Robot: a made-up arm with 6 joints. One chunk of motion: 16 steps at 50 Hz.
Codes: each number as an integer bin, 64 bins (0 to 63) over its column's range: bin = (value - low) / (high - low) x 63, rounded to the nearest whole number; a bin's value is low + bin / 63 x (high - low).
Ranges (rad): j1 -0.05..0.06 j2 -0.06..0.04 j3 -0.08..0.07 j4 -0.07..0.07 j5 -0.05..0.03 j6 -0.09..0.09
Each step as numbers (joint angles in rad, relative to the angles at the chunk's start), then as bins.
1 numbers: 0.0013 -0.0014 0.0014 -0.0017 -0.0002 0.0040
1 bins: 29 37 34 31 39 33
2 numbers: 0.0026 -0.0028 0.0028 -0.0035 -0.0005 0.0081
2 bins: 30 36 35 30 39 34
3 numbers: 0.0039 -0.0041 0.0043 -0.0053 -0.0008 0.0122
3 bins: 31 35 35 29 39 36
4 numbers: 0.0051 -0.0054 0.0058 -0.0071 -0.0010 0.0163
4 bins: 32 34 36 28 39 37
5 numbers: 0.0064 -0.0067 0.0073 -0.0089 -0.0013 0.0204
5 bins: 32 34 37 27 38 39
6 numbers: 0.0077 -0.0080 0.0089 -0.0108 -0.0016 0.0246
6 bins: 33 33 37 27 38 40
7 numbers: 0.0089 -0.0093 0.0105 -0.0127 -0.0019 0.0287
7 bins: 34 32 38 26 38 42
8 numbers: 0.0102 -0.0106 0.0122 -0.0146 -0.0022 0.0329
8 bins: 34 31 39 25 38 43
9 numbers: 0.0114 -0.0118 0.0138 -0.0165 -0.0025 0.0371
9 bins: 35 30 39 24 37 44
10 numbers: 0.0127 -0.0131 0.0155 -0.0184 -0.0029 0.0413
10 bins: 36 30 40 23 37 46
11 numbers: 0.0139 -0.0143 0.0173 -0.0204 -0.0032 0.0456
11 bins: 37 29 41 22 37 47
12 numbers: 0.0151 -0.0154 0.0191 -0.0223 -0.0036 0.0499
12 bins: 37 28 42 21 37 49
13 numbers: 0.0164 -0.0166 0.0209 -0.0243 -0.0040 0.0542
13 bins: 38 27 42 21 36 50
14 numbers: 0.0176 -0.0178 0.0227 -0.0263 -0.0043 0.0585
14 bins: 39 27 43 20 36 52
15 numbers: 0.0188 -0.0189 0.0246 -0.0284 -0.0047 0.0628
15 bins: 39 26 44 19 36 53
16 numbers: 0.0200 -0.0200 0.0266 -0.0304 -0.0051 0.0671
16 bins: 40 25 45 18 35 55
